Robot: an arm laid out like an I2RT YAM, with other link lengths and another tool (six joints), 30 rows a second.
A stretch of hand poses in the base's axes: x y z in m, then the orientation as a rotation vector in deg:
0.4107, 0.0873, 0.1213, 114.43, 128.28, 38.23
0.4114, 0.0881, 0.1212, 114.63, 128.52, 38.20
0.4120, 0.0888, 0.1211, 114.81, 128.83, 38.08
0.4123, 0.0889, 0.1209, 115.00, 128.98, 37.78
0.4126, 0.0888, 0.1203, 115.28, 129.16, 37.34
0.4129, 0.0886, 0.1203, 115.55, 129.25, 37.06
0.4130, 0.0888, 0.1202, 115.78, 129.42, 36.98
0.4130, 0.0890, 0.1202, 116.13, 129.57, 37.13
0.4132, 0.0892, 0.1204, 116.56, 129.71, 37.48
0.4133, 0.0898, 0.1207, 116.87, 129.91, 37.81
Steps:
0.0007, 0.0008, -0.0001, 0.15, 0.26, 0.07
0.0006, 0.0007, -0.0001, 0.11, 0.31, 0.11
0.0003, 0.0001, -0.0002, -0.05, 0.28, 0.00
0.0003, -0.0001, -0.0006, -0.09, 0.38, -0.02
0.0003, -0.0002, 0.0000, -0.02, 0.29, -0.06
0.0001, 0.0002, -0.0001, 0.11, 0.25, 0.02
0.0000, 0.0002, 0.0000, 0.29, 0.25, -0.02
0.0002, 0.0002, 0.0002, 0.44, 0.24, -0.04
0.0001, 0.0006, 0.0003, 0.40, 0.21, 0.03

